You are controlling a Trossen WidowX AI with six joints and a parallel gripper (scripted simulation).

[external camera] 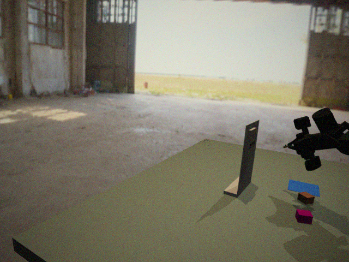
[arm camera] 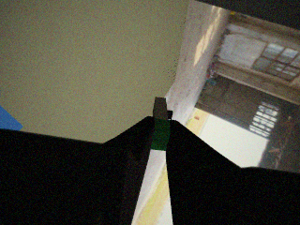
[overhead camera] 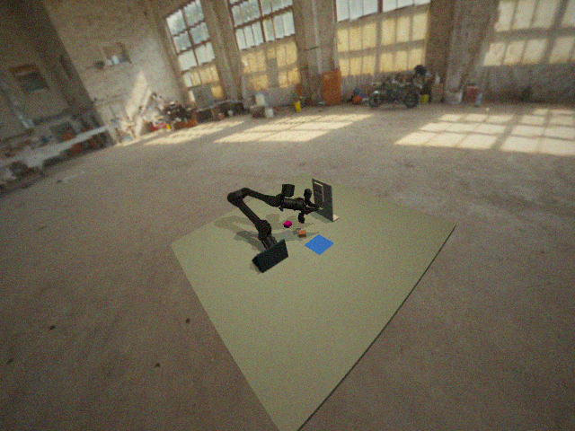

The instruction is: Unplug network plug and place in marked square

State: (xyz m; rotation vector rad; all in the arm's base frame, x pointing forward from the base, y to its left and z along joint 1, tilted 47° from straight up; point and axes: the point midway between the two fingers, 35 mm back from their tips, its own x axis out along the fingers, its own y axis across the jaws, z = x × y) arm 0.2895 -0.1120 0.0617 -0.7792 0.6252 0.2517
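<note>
My gripper tip is 8 cm past the blue marked square, 7 cm to the left of it and 17 cm above it. Also, from my gripper tip: green network plug: right at my gripper tip; grey upright panel: 12 cm ahead, 12 cm to the left, 6 cm below.
</note>
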